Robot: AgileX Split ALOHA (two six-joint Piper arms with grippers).
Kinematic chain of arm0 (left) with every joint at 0, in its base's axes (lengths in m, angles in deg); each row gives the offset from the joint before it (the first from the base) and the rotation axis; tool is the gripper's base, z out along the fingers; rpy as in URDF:
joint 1: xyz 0 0 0.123 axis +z
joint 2: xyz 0 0 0 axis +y
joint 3: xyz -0.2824 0 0.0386 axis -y
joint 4: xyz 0.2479 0 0.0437 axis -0.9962 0 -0.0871
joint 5: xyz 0 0 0 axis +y
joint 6: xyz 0.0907 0 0.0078 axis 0.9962 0 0.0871
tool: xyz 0 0 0 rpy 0 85 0
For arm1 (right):
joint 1: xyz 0 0 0.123 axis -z
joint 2: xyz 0 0 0 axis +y
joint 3: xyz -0.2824 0 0.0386 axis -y
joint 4: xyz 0.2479 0 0.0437 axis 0.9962 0 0.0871
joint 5: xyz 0 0 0 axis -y
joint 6: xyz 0.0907 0 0.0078 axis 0.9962 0 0.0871
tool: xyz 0 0 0 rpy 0 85 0
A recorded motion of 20 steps. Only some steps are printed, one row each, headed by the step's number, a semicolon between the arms.
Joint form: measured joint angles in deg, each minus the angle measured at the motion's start. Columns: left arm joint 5, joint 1, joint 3, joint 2, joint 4, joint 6; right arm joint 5, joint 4, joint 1, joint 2, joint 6, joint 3.
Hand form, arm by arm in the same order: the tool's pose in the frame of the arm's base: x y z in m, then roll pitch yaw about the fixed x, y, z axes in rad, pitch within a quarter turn. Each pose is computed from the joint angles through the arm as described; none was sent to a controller.
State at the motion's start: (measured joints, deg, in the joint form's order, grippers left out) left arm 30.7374 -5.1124 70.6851 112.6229 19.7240 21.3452; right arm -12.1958 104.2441 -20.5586 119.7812 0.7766 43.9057
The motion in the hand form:
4: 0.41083 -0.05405 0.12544 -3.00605 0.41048 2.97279; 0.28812 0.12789 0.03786 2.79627 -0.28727 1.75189
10: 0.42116 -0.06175 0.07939 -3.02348 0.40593 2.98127; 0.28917 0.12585 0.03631 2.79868 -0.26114 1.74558
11: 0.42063 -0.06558 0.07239 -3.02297 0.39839 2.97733; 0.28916 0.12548 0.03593 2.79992 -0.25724 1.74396
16: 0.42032 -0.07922 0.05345 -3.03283 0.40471 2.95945; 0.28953 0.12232 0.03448 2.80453 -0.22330 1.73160
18: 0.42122 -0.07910 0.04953 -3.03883 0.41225 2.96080; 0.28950 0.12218 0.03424 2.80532 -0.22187 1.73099
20: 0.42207 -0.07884 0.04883 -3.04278 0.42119 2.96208; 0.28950 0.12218 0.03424 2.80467 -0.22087 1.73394
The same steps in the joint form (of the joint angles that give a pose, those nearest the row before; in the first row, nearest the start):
4: -1.66 -0.31 4.12 6.62 0.00 0.00; 0.12 0.12 0.00 0.16 -0.01 0.85
10: -8.08 -1.57 5.28 14.02 0.76 0.00; 1.63 0.11 0.00 0.41 -0.19 1.04
11: -8.67 -2.11 5.28 15.00 1.00 0.01; 1.86 0.11 0.00 0.46 -0.19 1.04
16: -12.03 -4.13 5.32 17.81 1.61 0.06; 3.89 0.15 0.00 0.58 -0.24 1.04
18: -13.14 -4.18 5.34 18.43 1.61 0.06; 3.97 0.13 0.00 0.62 -0.23 1.04
20: -13.85 -4.18 5.34 18.57 1.61 0.06; 3.97 0.13 0.00 0.62 -0.40 1.04

